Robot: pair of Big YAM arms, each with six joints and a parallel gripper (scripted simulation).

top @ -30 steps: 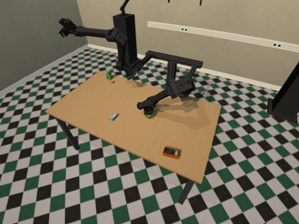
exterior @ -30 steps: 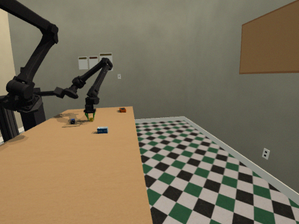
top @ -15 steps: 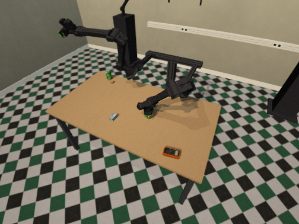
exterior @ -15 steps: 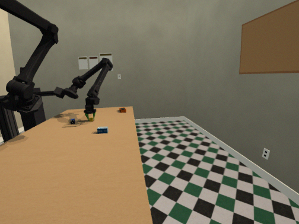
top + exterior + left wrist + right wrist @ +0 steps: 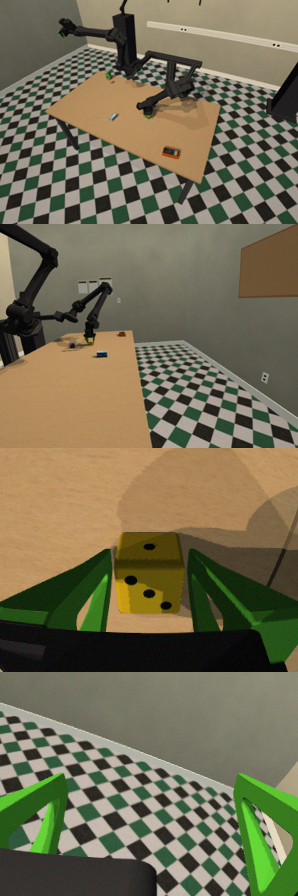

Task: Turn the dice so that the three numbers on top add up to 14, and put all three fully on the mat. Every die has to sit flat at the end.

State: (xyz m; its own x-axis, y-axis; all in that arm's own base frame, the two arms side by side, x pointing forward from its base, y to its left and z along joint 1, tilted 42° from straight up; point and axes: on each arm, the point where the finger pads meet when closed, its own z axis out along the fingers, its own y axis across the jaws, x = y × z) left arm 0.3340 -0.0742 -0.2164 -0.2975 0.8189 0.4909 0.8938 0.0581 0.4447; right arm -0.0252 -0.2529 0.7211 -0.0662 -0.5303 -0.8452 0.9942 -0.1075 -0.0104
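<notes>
Right now my left hand is right at the yellow die. Also, from my left hand: blue die: 150 mm behind, 30 mm to the right, 10 mm above; black die: 140 mm behind, 70 mm to the right, 10 mm above; tan mat: 140 mm behind, 70 mm to the right, 10 mm below.
</notes>
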